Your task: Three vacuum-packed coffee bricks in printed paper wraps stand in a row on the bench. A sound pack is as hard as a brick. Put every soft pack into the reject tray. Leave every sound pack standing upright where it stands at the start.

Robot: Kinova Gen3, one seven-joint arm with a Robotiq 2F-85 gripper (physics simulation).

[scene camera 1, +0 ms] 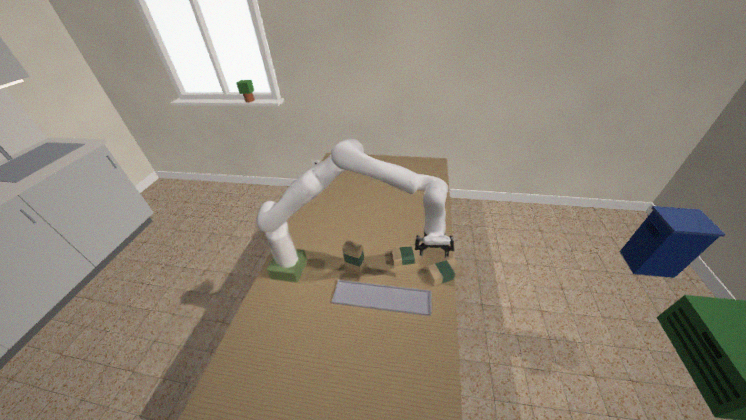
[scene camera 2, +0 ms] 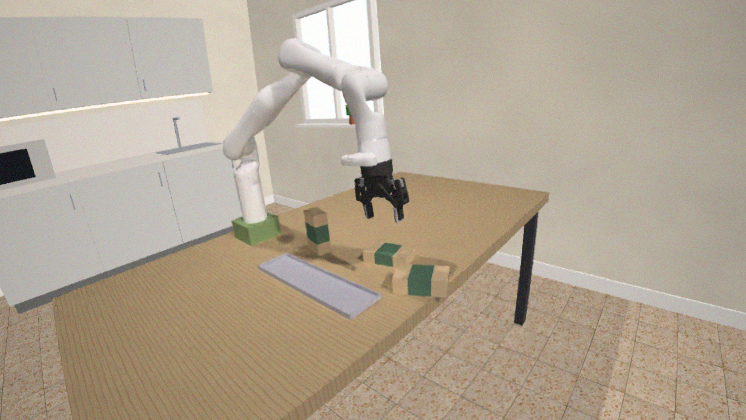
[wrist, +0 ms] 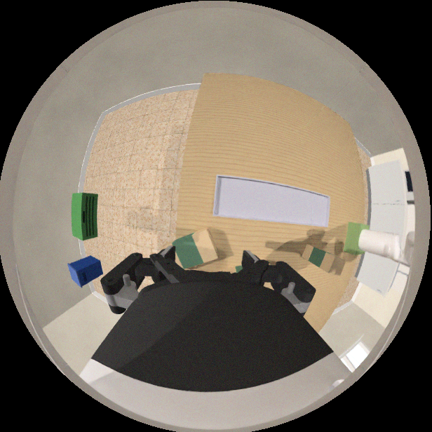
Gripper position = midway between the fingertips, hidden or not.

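Observation:
Scene camera 2 shows the gripper (scene camera 2: 384, 219), and the wrist view has it as well (wrist: 208, 255).

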